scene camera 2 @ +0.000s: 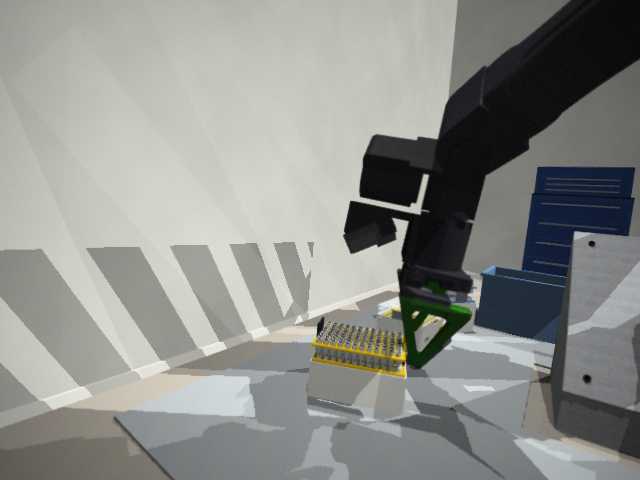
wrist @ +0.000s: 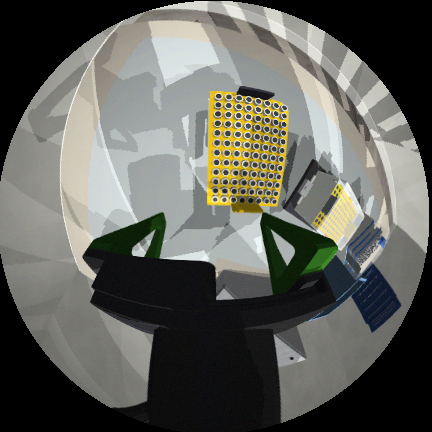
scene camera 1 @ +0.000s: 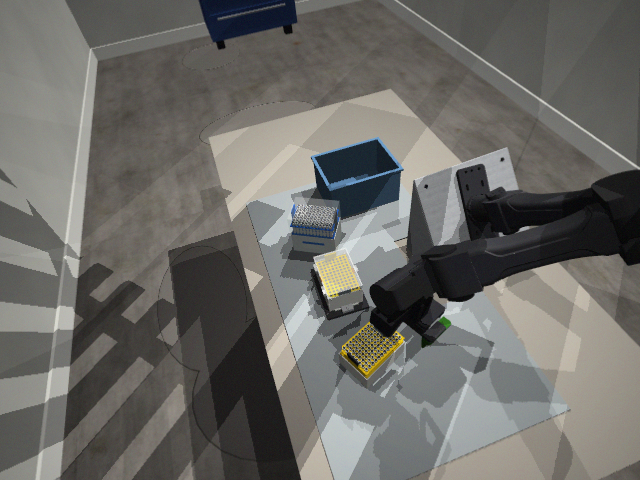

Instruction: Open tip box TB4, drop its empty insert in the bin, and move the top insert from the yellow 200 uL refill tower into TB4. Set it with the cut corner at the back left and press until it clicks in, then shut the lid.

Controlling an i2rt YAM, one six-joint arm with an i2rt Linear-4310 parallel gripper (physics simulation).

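The yellow refill tower point(scene camera 1: 371, 350) point(scene camera 2: 356, 390) point(wrist: 248, 150) stands on the mat, a pale base under yellow inserts full of tips. A dark tab point(scene camera 2: 320, 325) point(wrist: 255, 93) stands at its far end in the wrist view. A tip box point(scene camera 1: 338, 276) point(wrist: 342, 212), probably TB4, sits on a dark holder point(scene camera 1: 347, 313); its clear lid looks shut over a yellow grid. No label is readable. My gripper point(scene camera 1: 435, 333) point(scene camera 2: 428, 356) point(wrist: 212, 217) is open and empty, beside the tower's near end in the wrist view; the right finger is near the yellow tab there.
The blue bin point(scene camera 1: 369, 198) point(scene camera 2: 522, 310) stands at the back of the mat. A rack with blue inserts point(scene camera 1: 314, 222) point(wrist: 365, 250) stands between the bin and the tip box. A slanted metal plate point(scene camera 1: 439, 217) point(scene camera 2: 599, 310) stands right of them. A blue cabinet point(scene camera 1: 253, 20) point(scene camera 2: 578, 227) is farther back.
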